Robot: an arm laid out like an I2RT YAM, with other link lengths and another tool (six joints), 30 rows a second.
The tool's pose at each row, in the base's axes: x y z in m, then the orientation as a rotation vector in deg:
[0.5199 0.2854 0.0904 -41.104 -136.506 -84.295]
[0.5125 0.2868 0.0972 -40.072 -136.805 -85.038]
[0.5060 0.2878 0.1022 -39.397 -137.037 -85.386]
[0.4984 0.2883 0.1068 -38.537 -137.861 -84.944]
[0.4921 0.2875 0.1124 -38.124 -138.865 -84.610]
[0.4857 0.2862 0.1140 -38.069 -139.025 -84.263]
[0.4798 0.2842 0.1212 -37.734 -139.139 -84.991]
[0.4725 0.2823 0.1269 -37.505 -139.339 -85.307]
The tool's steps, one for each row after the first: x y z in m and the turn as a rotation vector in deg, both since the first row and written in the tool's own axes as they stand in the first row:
[0.0097 0.0018 -0.0022 -0.309 0.176 -0.866]
[0.0178 0.0025 -0.0039 -0.413 0.290 -1.409]
[0.0265 0.0022 -0.0059 0.135 0.250 -2.107]
[0.0341 0.0029 -0.0094 0.572 -0.180 -2.737]
[0.0399 0.0002 -0.0116 0.838 -0.192 -2.740]
[0.0476 0.0019 -0.0170 0.411 -0.258 -3.185]
[0.0559 0.0017 -0.0216 0.259 -0.353 -3.497]

